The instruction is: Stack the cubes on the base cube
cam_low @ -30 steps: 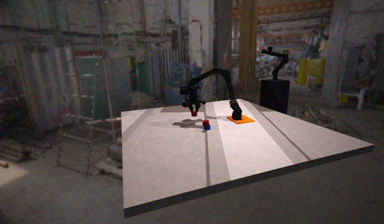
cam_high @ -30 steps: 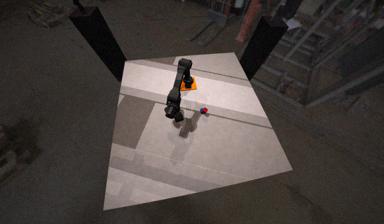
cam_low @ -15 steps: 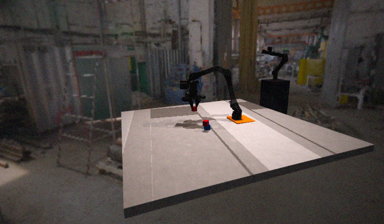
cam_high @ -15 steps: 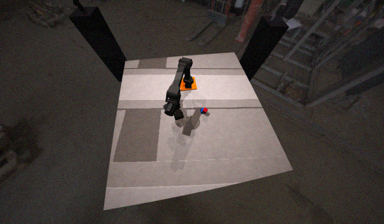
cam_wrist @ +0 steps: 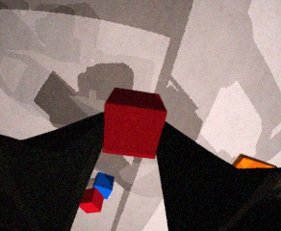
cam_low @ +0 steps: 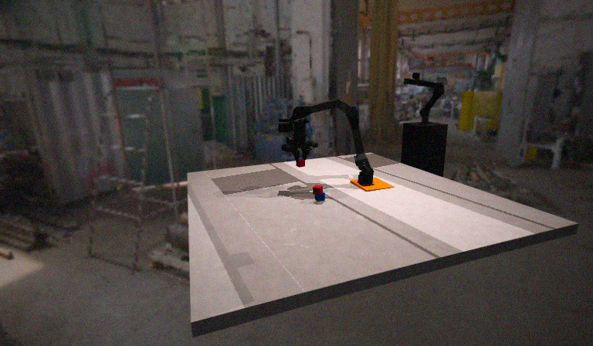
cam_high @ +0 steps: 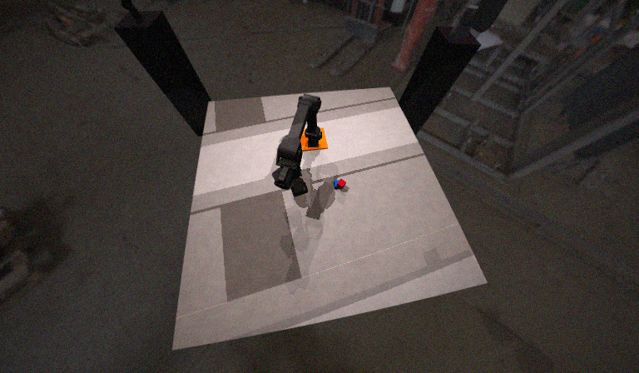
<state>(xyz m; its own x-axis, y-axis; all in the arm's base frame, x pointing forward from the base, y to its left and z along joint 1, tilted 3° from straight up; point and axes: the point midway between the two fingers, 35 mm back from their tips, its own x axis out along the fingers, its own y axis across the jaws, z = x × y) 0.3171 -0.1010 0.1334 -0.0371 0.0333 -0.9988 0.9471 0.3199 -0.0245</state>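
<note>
Right now my gripper tip is 20 mm past the red cube, 220 mm to the right of it and 70 mm above it. Also, from my gripper tip: blue base cube: 30 mm behind, 210 mm to the left, 110 mm below.
</note>
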